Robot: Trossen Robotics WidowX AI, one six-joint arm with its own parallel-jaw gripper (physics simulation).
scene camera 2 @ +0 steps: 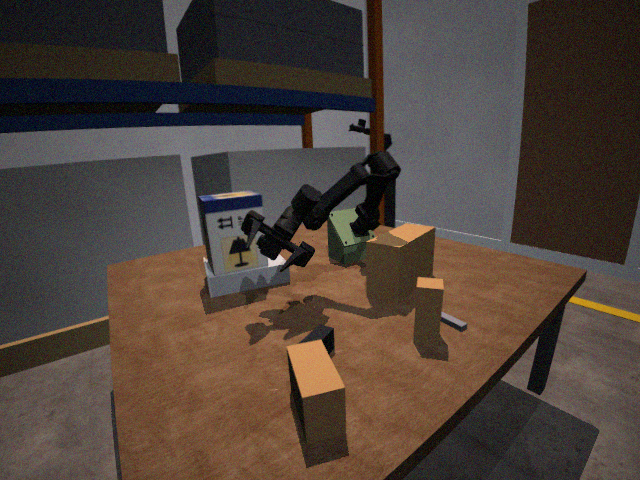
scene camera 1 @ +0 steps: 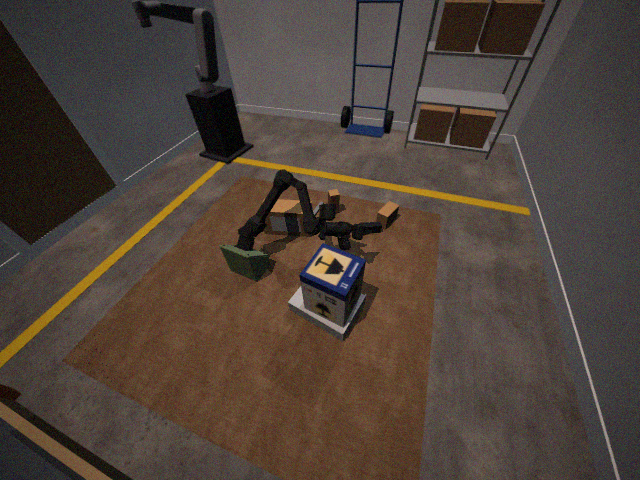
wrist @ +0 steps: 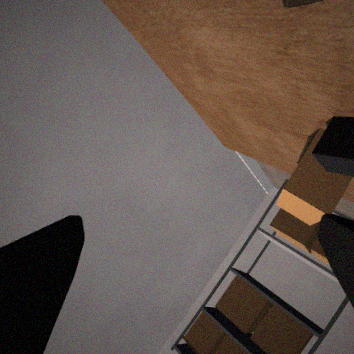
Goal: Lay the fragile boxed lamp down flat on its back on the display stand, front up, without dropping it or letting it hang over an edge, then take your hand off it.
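Pixels of known places: gripper, fingertip midpoint: (scene camera 2: 263, 260) (scene camera 1: 366, 230) (wrist: 203, 226); arm's base, link origin: (scene camera 2: 359, 229) (scene camera 1: 244, 248).
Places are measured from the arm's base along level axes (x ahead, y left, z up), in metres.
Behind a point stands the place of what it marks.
The boxed lamp (scene camera 1: 330, 286) @[x 0.493, y -0.102, z 0.177 m] (scene camera 2: 232, 237) @[x 0.485, y 0.049, z 0.062 m], white and grey with a blue-edged top and yellow lamp pictures, stands upright on the pale display stand (scene camera 1: 297, 303) @[x 0.347, y -0.105, z -0.046 m] (scene camera 2: 248, 281) @[x 0.456, y 0.061, z -0.081 m]. My gripper (scene camera 2: 264, 259) @[x 0.468, y 0.293, z 0.059 m] (wrist: 203, 226) @[x 0.468, y 0.293, z 0.059 m] is open, its two dark fingers spread wide with nothing between them. It is beside the box in scene camera 2, one finger overlapping the box's side in the picture; whether it touches cannot be told. In scene camera 1 it is beyond the box. The box and stand do not show in the wrist view.
A green angled block (scene camera 1: 245, 262) @[x 0.073, y -0.071, z 0.019 m] (scene camera 2: 348, 235) @[x 0.059, y 0.014, z -0.011 m] is by the arm's base. A large carton (scene camera 2: 400, 263) @[x 0.137, y 0.378, z 0.006 m], a slim carton (scene camera 1: 333, 200) @[x 0.204, y 0.503, z -0.013 m] (scene camera 2: 429, 310) @[x 0.211, y 0.547, z -0.029 m], a near carton (scene camera 1: 387, 212) @[x 0.494, y 0.546, z -0.021 m] (scene camera 2: 320, 403) @[x 0.509, y 0.635, z -0.038 m], a black block (scene camera 2: 323, 338) @[x 0.416, y 0.471, z -0.062 m] (wrist: 335, 145) @[x 0.472, y 0.465, z -0.073 m] and a grey bar (scene camera 2: 453, 321) @[x 0.108, y 0.532, z -0.098 m] stand or lie on the table.
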